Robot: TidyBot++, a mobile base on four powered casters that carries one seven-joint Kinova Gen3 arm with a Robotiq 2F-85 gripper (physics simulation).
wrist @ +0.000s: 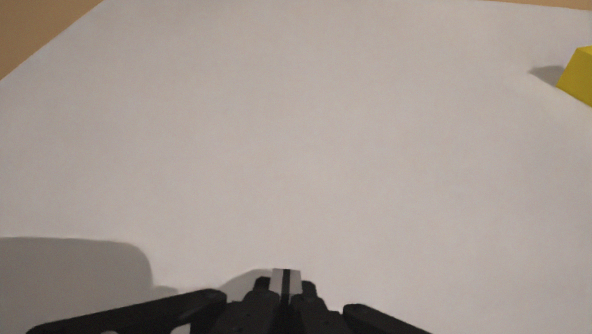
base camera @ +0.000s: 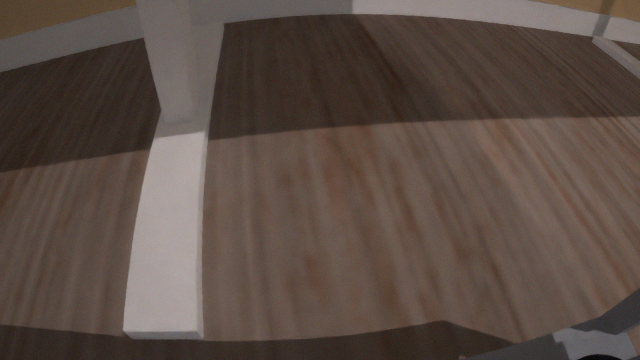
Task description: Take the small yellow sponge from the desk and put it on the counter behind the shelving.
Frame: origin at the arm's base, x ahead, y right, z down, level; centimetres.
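Where they show: gripper, fingertip midpoint: (wrist: 284,288).
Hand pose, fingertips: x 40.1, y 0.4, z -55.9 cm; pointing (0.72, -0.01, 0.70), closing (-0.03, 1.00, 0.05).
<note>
Things, the pixels of their top centre, and the offset from my fingertips. "pt": a spot on its surface instead. Level surfaces: height alone.
- yellow sponge, surface spot: (wrist: 578,76) pt dz -1.5, dx +23.1, dy +29.3 cm
- white desk top, surface height: dz +0.6 cm
- white desk leg, surface spot: (base camera: 177,65) pt dz +83.5, dx +12.8, dy -15.2 cm
- wood floor, surface height: dz +95.6 cm
The yellow sponge (wrist: 578,76) shows in part at the right edge of the wrist view, near the top, resting on the white desk top (wrist: 300,140). The rest of it is cut off by the frame edge. My gripper (wrist: 284,288) is at the bottom middle of the wrist view, above the desk, with its fingertips together and nothing between them. It is well to the left of the sponge and apart from it. The counter and the shelving cannot be made out in either view.
In the base camera view a white desk leg (base camera: 177,65) stands on a long white foot (base camera: 167,225) on the wood floor (base camera: 350,210). A white baseboard (base camera: 280,6) runs along the wall behind. Another white foot (base camera: 617,54) shows at the right edge.
</note>
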